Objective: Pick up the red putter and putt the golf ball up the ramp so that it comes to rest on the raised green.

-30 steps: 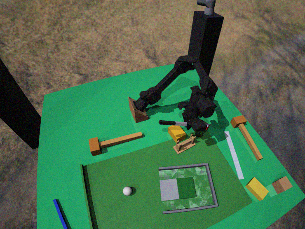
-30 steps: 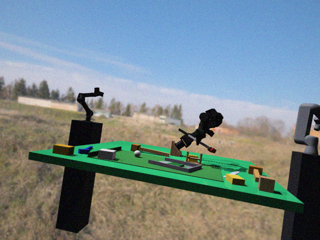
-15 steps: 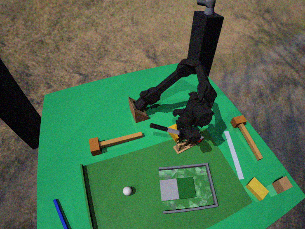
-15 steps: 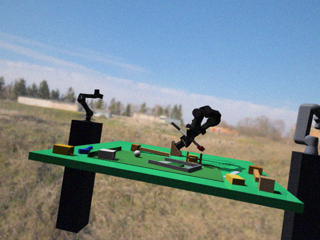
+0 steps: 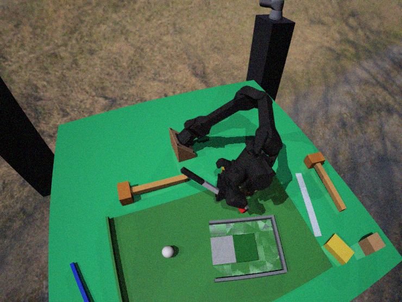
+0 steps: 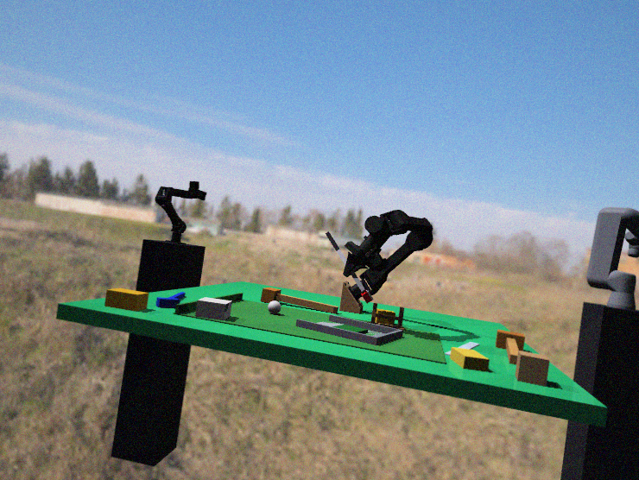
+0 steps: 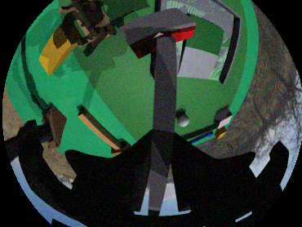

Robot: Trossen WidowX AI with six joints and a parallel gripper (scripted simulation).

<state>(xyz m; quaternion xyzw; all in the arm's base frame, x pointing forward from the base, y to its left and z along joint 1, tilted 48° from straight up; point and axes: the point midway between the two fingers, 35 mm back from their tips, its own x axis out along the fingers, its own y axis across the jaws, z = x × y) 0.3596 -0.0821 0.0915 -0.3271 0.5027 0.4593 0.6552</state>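
Now: the white golf ball 21 cm to the right of my gripper tip, 13 cm below it and 7 cm ahead of it. The rest, counted from my gripper tip: yellow block (37 cm to the left, 33 cm ahead, 14 cm below); then putting mat (15 cm below, 11 cm ahead, 4 cm to the right); then white bar (39 cm to the left, 15 cm below, 11 cm ahead).
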